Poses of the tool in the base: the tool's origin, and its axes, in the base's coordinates. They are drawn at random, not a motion.
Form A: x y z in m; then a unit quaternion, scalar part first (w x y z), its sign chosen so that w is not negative.
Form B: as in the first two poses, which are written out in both.
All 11 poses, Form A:
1: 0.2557 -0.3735 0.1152 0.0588 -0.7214 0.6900 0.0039
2: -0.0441 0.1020 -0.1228 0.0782 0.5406 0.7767 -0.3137
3: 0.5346 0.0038 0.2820 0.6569 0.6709 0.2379 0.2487
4: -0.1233 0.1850 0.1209 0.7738 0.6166 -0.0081 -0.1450
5: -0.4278 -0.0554 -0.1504 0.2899 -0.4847 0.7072 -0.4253
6: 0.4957 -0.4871 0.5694 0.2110 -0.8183 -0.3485 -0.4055
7: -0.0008 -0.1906 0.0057 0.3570 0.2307 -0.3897 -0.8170
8: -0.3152 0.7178 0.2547 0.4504 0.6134 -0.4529 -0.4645
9: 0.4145 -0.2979 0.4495 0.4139 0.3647 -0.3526 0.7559
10: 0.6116 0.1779 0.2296 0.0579 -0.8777 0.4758 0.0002
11: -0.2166 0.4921 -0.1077 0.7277 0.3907 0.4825 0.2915
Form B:
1: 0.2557 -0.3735 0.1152; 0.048 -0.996 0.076; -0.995 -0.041 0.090; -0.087 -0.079 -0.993
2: -0.0441 0.1020 -0.1228; -0.403 0.889 -0.218; 0.791 0.219 -0.572; -0.461 -0.403 -0.791
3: 0.5346 0.0038 0.2820; 0.763 -0.008 0.646; 0.646 -0.024 -0.763; 0.021 1.000 -0.013
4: -0.1233 0.1850 0.1209; 0.958 0.214 -0.191; -0.234 0.198 -0.952; -0.166 0.957 0.240
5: -0.4278 -0.0554 -0.1504; -0.362 -0.439 0.822; -0.932 0.168 -0.321; 0.002 -0.883 -0.470
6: 0.4957 -0.4871 0.5694; 0.428 0.741 0.517; 0.399 -0.668 0.628; 0.811 -0.063 -0.582
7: -0.0008 -0.1906 0.0057; -0.639 0.404 -0.655; -0.763 -0.441 0.472; -0.099 0.801 0.590
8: -0.3152 0.7178 0.2547; 0.158 -0.137 -0.978; -0.974 -0.184 -0.132; -0.162 0.973 -0.163
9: 0.4145 -0.2979 0.4495; -0.391 -0.883 0.259; 0.369 -0.409 -0.835; 0.843 -0.231 0.485
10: 0.6116 0.1779 0.2296; 0.547 -0.835 0.055; -0.835 -0.541 0.102; -0.055 -0.101 -0.993
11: -0.2166 0.4921 -0.1077; 0.364 -0.047 0.930; 0.801 0.525 -0.287; -0.474 0.850 0.229
